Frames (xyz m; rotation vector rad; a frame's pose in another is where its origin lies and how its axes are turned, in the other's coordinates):
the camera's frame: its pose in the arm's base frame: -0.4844 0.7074 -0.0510 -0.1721 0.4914 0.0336
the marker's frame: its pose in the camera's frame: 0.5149 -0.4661 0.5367 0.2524 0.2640 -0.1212
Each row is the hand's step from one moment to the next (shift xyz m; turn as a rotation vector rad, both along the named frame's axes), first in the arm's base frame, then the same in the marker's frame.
Working: the arm's base frame: its pose in the marker's frame: 0.0282 -0.3690 -0.3166 -0.0428 -0.7422 0.1711

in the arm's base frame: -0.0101 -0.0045 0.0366 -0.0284 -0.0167 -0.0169
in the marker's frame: -0.0314 -0.0069 0.0207 -0.0068 -0.0209 -0.0298
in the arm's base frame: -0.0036 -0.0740 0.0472 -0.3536 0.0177 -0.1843
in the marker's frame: -0.0241 -0.0745 0.0397 -0.1339 -0.0387 -0.3740
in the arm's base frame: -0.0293 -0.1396 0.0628 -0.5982 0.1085 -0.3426
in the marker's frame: -0.0441 -0.1439 0.0405 -0.2166 0.0126 -0.6633
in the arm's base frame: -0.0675 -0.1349 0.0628 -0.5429 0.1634 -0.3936
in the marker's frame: -0.0724 -0.1458 0.0145 -0.1498 0.0772 -0.6693
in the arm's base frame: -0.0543 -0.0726 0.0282 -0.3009 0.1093 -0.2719
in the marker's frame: -0.0482 -0.0814 -0.0083 -0.0493 0.0624 -0.4124
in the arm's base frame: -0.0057 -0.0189 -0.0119 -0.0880 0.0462 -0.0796
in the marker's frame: 0.0066 -0.0193 -0.0107 -0.0164 0.0323 -0.1221
